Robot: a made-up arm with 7 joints. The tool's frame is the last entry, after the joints. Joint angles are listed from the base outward. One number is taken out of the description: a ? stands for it. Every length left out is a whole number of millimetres.
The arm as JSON. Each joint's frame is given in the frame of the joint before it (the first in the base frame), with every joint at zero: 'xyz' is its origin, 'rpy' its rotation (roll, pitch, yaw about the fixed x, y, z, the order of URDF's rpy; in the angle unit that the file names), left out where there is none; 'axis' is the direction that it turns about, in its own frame. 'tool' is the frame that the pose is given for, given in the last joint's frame.
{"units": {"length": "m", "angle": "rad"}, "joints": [
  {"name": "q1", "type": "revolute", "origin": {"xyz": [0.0, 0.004, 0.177], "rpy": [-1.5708, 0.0, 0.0]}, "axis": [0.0, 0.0, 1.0]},
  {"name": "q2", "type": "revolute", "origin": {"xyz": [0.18, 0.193, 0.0], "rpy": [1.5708, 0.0, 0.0]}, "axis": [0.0, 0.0, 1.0]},
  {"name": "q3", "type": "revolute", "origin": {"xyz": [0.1, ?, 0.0], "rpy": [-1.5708, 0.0, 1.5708]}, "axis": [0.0, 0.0, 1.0]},
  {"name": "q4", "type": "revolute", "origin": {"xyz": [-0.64, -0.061, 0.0], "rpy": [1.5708, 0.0, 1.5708]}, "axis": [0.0, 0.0, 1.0]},
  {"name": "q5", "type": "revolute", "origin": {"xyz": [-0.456, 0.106, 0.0], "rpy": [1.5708, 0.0, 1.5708]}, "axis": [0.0, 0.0, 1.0]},
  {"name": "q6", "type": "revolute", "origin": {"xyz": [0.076, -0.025, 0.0]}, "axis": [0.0, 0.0, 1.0]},
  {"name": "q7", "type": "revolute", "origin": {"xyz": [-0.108, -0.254, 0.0], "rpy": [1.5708, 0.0, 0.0]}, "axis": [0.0, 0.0, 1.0]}
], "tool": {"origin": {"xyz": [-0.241, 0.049, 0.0], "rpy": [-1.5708, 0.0, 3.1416]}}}
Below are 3 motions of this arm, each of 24 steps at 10 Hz.
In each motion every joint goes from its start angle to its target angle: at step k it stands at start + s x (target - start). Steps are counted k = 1, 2, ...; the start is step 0. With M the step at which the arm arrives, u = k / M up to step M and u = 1 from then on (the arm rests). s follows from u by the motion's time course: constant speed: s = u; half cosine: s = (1 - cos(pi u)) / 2; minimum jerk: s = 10 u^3 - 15 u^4 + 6 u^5.
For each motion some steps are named. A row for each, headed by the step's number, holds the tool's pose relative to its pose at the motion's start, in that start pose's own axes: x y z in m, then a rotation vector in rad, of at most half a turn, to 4 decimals.
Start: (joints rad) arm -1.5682 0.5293 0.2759 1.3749 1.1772 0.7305 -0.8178
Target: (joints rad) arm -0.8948 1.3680 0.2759 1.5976 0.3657 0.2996 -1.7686
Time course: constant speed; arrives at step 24
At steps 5, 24:
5: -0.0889 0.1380 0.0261 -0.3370 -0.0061 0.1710
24: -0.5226 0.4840 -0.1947 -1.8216 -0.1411 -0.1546

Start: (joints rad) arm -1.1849 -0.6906 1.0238 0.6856 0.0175 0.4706 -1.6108
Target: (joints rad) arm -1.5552 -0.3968 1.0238 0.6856 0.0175 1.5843 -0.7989
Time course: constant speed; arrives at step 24
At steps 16, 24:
16: 0.2145 -0.1959 -0.1119 0.7702 -0.5770 0.1461
24: 0.3418 -0.2674 -0.2088 1.2009 -0.7280 0.0828

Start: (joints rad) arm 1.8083 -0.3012 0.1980 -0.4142 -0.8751 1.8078 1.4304
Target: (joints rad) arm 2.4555 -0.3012 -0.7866 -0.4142 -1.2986 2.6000 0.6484
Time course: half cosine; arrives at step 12
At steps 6, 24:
6: -0.4485 -0.2469 -0.1405 -0.3679 0.8516 -0.0392
24: -0.7532 -0.5834 0.1443 -0.9185 1.5692 -0.1911

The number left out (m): 0.324
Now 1 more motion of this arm.
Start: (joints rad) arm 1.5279 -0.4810 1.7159 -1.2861 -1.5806 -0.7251 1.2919
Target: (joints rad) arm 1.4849 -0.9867 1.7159 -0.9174 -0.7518 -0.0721 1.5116
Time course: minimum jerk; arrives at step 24
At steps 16, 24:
16: -0.5896 -0.2219 0.4739 -0.9738 -0.2955 -0.9217
24: -0.7582 -0.1748 0.5309 -1.2088 -0.2150 -1.1778

